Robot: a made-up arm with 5 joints.
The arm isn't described. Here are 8 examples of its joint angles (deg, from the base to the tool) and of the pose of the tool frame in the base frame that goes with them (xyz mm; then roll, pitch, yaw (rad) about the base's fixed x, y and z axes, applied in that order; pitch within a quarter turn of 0, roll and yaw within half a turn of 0).
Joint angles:
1: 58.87 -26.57 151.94 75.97 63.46
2: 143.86 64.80 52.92 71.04 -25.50
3: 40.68 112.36 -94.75 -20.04 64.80
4: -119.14 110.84 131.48 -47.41 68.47
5: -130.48 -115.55 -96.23 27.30 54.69
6: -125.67 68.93 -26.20 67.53 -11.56
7: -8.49 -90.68 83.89 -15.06 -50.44
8: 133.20 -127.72 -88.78 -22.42 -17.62
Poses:
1: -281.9 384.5 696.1 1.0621 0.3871 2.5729
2: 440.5 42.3 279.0 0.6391 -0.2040 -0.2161
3: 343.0 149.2 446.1 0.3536 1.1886 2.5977
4: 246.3 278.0 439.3 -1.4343 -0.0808 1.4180
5: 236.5 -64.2 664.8 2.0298 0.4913 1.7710
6: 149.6 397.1 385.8 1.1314 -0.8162 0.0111
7: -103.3 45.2 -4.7 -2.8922 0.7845 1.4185
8: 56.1 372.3 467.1 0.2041 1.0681 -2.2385
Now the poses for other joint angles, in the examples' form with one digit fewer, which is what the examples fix.
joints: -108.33 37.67 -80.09 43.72 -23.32
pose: -145 404 295 0.706 -1.071 1.260
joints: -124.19 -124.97 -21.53 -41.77 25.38
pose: 95 -334 677 -1.457 0.619 -2.619
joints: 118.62 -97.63 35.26 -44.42 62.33
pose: -22 615 357 1.591 -0.845 2.187
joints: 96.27 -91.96 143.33 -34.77 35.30
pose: -79 264 159 2.664 0.879 1.676
